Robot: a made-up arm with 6 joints.
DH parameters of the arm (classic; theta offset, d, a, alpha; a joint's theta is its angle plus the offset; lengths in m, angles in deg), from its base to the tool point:
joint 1: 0 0.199 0 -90
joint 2: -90 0 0.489 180
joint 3: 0 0 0 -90
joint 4: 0 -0.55 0 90
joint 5: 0 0.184 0 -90
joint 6: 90 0 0 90
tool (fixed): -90 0 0 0
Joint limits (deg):
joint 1: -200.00..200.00
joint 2: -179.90..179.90
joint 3: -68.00..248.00
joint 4: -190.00..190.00
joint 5: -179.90..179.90
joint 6: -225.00..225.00
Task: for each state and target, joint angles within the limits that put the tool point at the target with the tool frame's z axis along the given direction. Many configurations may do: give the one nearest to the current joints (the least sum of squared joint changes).
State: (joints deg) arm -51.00 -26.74 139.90 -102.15 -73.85 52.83
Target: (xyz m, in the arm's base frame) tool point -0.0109 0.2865 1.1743 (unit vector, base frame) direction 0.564 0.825 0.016
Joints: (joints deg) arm -99.70 3.35 143.33 -71.30 -106.69 42.50
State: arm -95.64 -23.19 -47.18 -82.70 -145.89 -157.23
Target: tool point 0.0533 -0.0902 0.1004 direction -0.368 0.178 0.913
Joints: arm -77.99 10.79 -60.23 -100.45 -107.98 -186.74
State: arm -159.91 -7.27 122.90 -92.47 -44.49 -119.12
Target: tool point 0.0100 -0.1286 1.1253 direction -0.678 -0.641 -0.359
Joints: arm -187.68 29.25 160.98 -133.27 -59.20 -140.04
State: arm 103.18 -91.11 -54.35 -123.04 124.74 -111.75
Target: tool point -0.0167 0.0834 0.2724 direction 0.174 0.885 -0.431
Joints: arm 94.02 -91.71 -64.51 -93.37 115.96 -129.97
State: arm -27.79 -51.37 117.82 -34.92 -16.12 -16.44
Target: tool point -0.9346 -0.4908 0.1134 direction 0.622 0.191 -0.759
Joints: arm 19.44 -92.65 104.51 -34.39 27.23 29.74
